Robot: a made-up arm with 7 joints.
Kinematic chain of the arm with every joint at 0, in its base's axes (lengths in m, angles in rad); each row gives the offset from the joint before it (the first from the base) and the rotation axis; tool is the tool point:
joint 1: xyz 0 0.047 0 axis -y
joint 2: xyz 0 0.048 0 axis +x
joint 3: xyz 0 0 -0.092 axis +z
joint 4: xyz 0 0 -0.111 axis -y
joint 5: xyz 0 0 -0.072 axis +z
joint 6: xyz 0 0 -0.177 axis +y
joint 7: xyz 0 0 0 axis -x
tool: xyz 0 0 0
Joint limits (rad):
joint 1: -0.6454..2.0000
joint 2: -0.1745..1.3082
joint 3: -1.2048..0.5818
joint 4: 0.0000..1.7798
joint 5: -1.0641..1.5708
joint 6: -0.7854..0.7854
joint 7: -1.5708..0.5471
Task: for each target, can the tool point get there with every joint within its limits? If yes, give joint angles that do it. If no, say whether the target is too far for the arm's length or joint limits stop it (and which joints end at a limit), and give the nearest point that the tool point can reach.
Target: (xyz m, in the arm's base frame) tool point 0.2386 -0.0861 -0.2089
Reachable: yes | joints 0.3328 -0.0108 -0.8475 1.2676 0.4472 -0.5839 -0.7596
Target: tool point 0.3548 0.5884 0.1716
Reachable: no: too far | nearest point 0.2544 0.4482 0.1218 | short by 0.180 m
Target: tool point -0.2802 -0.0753 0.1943
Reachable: no: joint limits stop it (at a limit: joint 1, joint 2, joint 4) | nearest point 0.0300 -0.0655 0.2358 | short by 0.313 m
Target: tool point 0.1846 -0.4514 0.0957
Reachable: no: too far | nearest point 0.1925 -0.1732 0.0998 | short by 0.278 m
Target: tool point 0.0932 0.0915 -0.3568
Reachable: yes | joints -0.4267 0.1182 -0.1589 1.2402 -0.7467 0.2119 -0.3800
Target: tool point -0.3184 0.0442 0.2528
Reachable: no: joint limits stop it (at a limit: joint 1, joint 2, joint 4) | nearest point -0.1451 0.2673 0.1774 | short by 0.292 m
